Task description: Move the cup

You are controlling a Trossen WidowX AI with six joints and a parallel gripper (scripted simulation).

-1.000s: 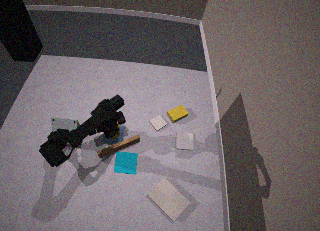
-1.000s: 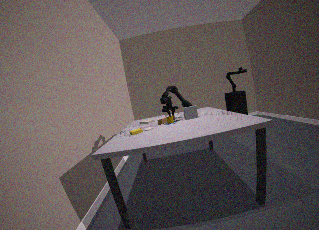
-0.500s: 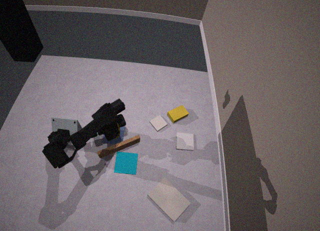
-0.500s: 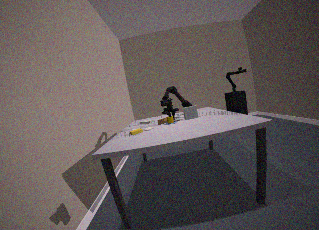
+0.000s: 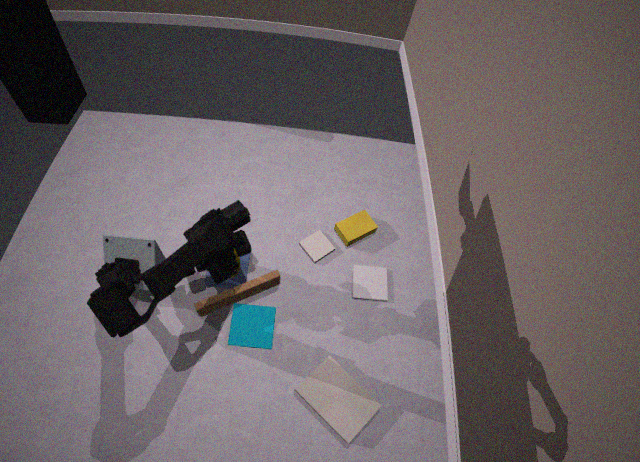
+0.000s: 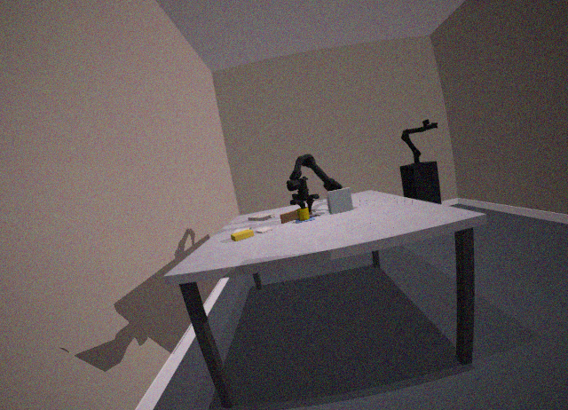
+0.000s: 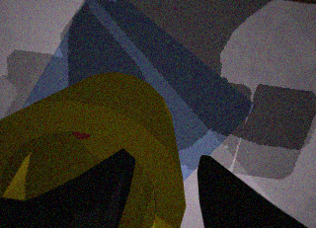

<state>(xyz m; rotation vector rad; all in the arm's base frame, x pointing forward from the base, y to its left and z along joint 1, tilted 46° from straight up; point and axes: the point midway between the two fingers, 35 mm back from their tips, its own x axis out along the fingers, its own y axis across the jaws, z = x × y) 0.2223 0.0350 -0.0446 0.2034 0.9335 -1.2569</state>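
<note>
The teal pad is 14 cm to the right of my gripper tip, 11 cm ahead of it and 5 cm below it. The rest, counted from my gripper tip: wooden bar 7 cm ahead, 6 cm to the right, 2 cm below; beige slab 34 cm ahead, 31 cm to the right, 2 cm below; yellow block 38 cm ahead, 18 cm to the left, 2 cm below.
</note>
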